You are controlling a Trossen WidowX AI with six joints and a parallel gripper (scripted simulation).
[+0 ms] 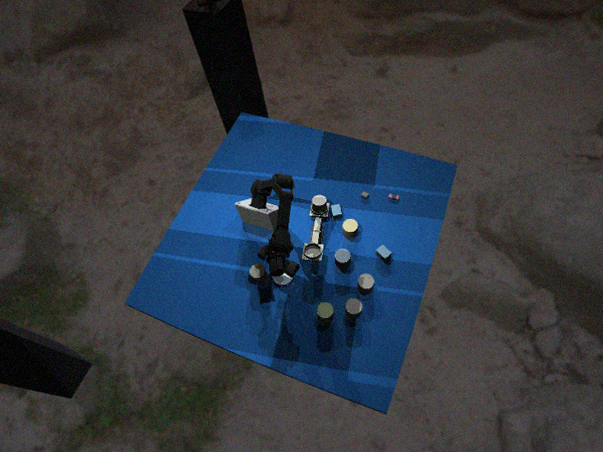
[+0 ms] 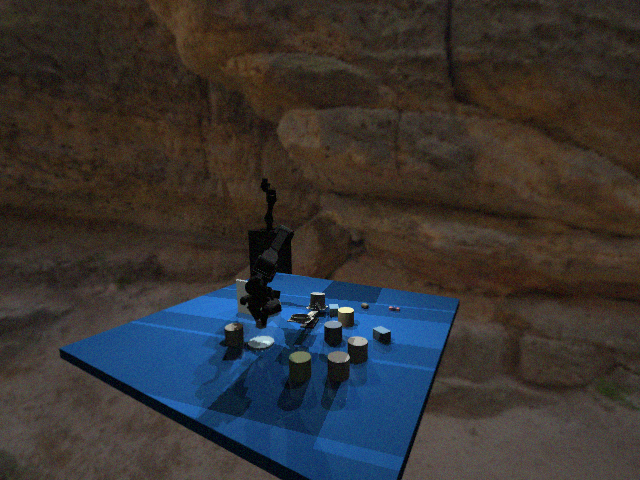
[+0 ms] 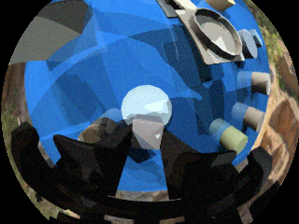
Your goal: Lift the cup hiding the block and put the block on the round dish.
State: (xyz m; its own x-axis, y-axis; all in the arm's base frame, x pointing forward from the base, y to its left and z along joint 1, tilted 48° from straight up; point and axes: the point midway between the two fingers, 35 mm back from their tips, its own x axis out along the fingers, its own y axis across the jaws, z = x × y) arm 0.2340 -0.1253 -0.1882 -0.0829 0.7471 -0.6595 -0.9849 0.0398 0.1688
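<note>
Now: gripper tip 7 cm above the round dish. Also, from my gripper tip: small balance: 25 cm to the left, 6 cm ahead, 4 cm below.
</note>
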